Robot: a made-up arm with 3 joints.
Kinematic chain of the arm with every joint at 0, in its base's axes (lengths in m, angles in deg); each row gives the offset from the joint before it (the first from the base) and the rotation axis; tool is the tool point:
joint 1: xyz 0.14 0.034 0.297 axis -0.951 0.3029 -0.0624
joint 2: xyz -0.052 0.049 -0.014 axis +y
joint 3: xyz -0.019 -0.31 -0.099 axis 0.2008 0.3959 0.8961
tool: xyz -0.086 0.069 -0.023
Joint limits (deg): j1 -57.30..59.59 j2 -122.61..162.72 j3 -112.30..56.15
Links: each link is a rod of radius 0.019 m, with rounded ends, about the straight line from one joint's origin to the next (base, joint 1, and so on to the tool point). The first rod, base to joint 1, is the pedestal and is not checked.
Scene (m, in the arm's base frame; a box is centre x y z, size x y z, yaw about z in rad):
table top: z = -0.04
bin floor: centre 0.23 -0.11 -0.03 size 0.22 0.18 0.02 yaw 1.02
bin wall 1: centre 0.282 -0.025 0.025 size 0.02 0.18 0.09 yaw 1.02
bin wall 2: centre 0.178 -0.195 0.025 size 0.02 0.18 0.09 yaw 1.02
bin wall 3: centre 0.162 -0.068 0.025 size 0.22 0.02 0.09 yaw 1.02
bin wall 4: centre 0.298 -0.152 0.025 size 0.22 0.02 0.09 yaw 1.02
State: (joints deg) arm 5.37 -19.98 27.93
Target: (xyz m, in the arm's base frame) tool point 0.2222 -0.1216 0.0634
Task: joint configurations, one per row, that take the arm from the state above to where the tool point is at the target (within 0.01 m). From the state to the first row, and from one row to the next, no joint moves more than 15 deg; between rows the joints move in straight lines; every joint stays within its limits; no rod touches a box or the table.
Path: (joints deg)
1: 2.35 -33.02 19.39
2: -0.67 -46.06 10.86
3: -3.70 -59.10 2.32
4: -6.72 -72.14 -6.22
5: -9.74 -85.19 -14.75
6: -14.84 -87.26 -1.41
7: -19.94 -89.33 11.93
8: -25.04 -91.40 25.28
9: -30.14 -93.48 38.62

